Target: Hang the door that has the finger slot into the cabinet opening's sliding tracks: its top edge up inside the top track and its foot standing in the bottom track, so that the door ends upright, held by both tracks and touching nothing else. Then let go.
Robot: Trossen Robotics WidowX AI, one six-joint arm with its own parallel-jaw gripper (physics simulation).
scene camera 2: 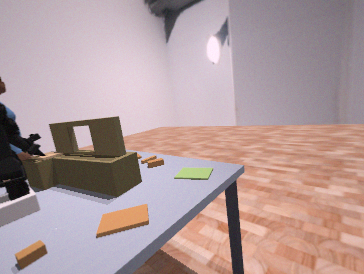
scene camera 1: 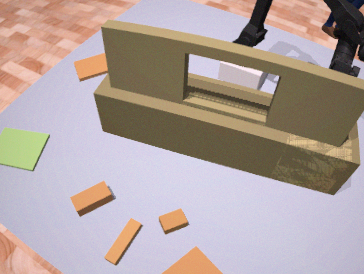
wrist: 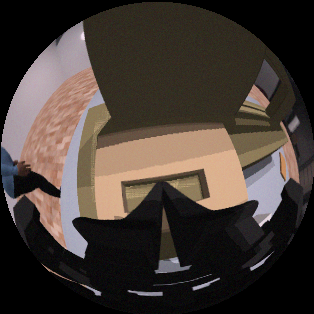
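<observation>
The tan door with a rectangular finger slot lies roughly flat on an olive block behind the cabinet. The olive cabinet stands upright on its long base, with a rectangular opening through its front panel. Part of the bottom track shows through that opening; the inside of the top track is hidden. My gripper is shut and empty, its tips together over the slot in the wrist view. Whether the tips reach into the slot I cannot tell. In scene camera 1 the panel hides the door and my fingertips.
A white box stands behind the cabinet. Orange blocks and a flat orange plate lie in front. A green plate lies beyond the cabinet's end. The tall panel rises close beside the door in the wrist view.
</observation>
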